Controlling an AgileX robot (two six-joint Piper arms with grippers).
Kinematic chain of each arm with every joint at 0, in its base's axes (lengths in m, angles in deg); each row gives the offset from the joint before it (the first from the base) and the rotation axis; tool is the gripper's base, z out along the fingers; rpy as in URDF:
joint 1: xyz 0 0 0.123 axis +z
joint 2: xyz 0 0 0 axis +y
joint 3: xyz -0.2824 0 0.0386 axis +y
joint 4: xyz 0.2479 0 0.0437 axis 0.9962 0 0.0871
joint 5: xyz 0 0 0 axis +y
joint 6: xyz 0.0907 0 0.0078 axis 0.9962 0 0.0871
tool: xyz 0 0 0 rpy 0 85 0
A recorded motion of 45 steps. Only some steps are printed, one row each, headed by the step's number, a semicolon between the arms.
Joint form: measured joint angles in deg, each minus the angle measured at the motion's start. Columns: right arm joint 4, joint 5, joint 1, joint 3, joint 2, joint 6; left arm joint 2, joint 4, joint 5, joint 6, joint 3, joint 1.
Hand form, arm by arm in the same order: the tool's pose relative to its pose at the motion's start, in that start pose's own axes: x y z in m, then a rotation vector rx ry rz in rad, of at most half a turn. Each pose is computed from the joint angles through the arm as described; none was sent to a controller.
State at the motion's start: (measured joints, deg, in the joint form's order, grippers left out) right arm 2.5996 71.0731 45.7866 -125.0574 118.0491 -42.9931; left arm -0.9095 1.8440 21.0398 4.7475 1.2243 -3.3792
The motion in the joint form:
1: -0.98 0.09 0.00 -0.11 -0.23 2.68; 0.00 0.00 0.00 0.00 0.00 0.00
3: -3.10 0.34 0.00 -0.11 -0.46 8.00; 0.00 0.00 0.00 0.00 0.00 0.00
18: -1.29 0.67 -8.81 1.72 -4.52 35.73; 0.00 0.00 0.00 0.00 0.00 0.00
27: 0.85 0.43 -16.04 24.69 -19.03 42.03; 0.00 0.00 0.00 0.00 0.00 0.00
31: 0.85 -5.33 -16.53 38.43 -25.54 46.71; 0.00 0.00 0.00 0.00 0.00 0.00
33: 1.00 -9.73 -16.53 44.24 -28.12 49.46; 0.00 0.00 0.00 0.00 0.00 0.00
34: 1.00 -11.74 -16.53 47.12 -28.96 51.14; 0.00 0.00 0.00 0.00 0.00 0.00
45: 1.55 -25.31 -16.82 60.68 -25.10 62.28; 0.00 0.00 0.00 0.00 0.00 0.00
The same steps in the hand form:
1: 0.0007 -0.0012 -0.0025 0.0149 0.0075 0.0410; 0.0000 0.0000 0.0000 0.0000 0.0000 0.0000
3: 0.0030 -0.0033 -0.0046 0.0423 0.0291 0.1220; 0.0000 0.0000 0.0000 0.0000 0.0000 0.0000
18: 0.0507 -0.0444 -0.0377 0.1130 0.0053 0.7446; 0.0000 0.0000 0.0000 0.0000 0.0000 0.0000
27: 0.1239 -0.0195 -0.0669 0.0790 0.1337 0.9889; 0.0000 0.0000 0.0000 0.0000 0.0000 0.0000
31: 0.1486 0.0093 -0.0603 0.0801 0.1571 1.0861; 0.0000 0.0000 0.0000 0.0000 0.0000 0.0000
33: 0.1574 0.0210 -0.0555 0.0933 0.1359 1.1372; 0.0000 0.0000 0.0000 0.0000 0.0000 0.0000
34: 0.1626 0.0269 -0.0503 0.0966 0.1358 1.1684; 0.0000 0.0000 0.0000 0.0000 0.0000 0.0000
45: 0.1966 0.0512 0.0184 0.0964 0.1975 1.3913; 0.0000 0.0000 0.0000 0.0000 0.0000 0.0000

